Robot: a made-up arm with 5 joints.
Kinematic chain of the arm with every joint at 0, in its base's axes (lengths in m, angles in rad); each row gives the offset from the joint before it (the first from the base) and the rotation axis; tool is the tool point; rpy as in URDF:
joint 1: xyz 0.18 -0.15 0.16 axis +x
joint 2: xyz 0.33 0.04 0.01 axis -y
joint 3: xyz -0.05 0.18 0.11 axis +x
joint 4: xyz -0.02 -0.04 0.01 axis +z
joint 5: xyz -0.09 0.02 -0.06 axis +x
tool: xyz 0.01 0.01 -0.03 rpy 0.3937 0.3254 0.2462
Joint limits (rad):
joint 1: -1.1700..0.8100
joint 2: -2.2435..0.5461
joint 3: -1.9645..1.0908
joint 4: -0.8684..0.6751
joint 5: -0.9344..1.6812
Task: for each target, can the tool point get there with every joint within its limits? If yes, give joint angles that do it. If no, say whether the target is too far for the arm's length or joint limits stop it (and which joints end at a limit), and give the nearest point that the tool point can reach.
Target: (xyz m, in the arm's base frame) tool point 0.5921 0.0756 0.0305
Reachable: yes | joints -1.0173 -1.8911 -0.3064 -0.2709 0.8571
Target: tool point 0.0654 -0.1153 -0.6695
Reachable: no: too far | nearest point 0.3489 -0.0501 -0.1090 | short by 0.632 m
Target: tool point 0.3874 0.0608 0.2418
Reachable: yes | joints 0.0140 -0.2976 -0.1573 -0.4444 -0.6007
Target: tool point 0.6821 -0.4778 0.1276
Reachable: no: joint limits stop it (at a limit: joint 1, joint 4, joint 5) | nearest point 0.6292 -0.1878 0.3408 | short by 0.364 m
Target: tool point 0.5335 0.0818 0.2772
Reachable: yes | joints -0.3860 -1.1920 -0.6969 0.4175 1.3559
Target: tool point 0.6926 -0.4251 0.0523
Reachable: no: joint limits stop it (at a limit: joint 1, joint 2, joint 4, joint 5) | nearest point 0.7430 -0.1012 0.0323 | short by 0.328 m
